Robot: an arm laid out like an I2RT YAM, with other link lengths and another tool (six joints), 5 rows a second.
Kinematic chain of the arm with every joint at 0, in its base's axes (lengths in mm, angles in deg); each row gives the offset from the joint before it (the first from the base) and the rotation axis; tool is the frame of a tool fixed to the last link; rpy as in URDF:
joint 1: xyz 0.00 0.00 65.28 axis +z
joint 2: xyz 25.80 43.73 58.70 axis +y
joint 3: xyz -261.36 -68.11 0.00 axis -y
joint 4: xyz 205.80 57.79 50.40 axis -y
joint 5: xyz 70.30 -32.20 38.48 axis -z
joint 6: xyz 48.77 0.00 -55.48 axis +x
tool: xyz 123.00 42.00 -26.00 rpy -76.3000 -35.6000 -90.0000
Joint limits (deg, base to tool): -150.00..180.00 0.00..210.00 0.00..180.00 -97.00..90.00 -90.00..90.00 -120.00..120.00
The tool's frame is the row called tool.
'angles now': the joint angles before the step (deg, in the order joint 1, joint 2, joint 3, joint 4, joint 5, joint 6). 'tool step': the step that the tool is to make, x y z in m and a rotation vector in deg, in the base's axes. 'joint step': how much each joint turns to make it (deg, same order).
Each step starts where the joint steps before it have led.
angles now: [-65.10 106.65 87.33 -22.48 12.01 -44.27]
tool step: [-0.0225 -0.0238 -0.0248 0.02 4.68 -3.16]
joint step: [-2.20 5.27 1.14 2.84 3.59 -2.58]
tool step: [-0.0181 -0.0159 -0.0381 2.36 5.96 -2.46]
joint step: [-1.04 7.19 2.02 1.45 4.28 -2.38]
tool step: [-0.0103 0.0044 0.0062 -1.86 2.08 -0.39]
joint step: [-0.08 -2.63 -3.81 2.75 2.10 -1.70]
